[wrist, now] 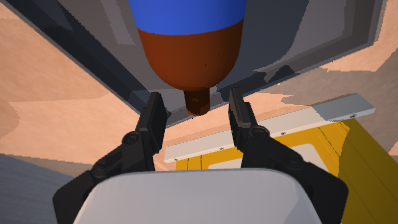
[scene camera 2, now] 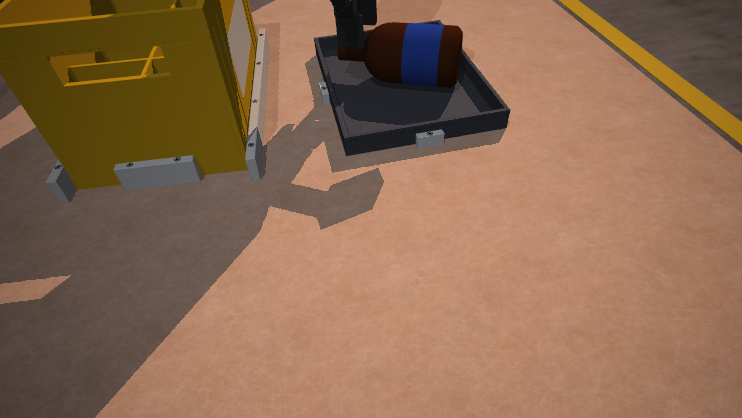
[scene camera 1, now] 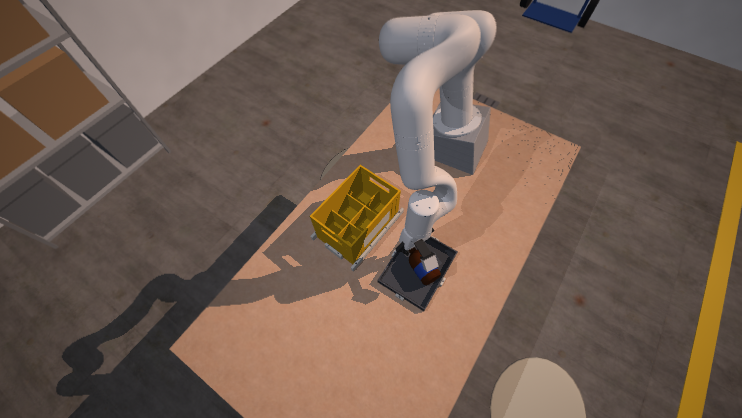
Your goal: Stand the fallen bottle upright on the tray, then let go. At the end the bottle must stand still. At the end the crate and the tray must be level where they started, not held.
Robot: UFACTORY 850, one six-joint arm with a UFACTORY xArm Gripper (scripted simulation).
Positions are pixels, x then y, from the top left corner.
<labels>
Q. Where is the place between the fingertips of my gripper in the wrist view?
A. At 196,102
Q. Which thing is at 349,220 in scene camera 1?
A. A yellow crate.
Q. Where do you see a dark tray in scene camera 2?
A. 371,115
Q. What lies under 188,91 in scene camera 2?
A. A yellow crate.
</labels>
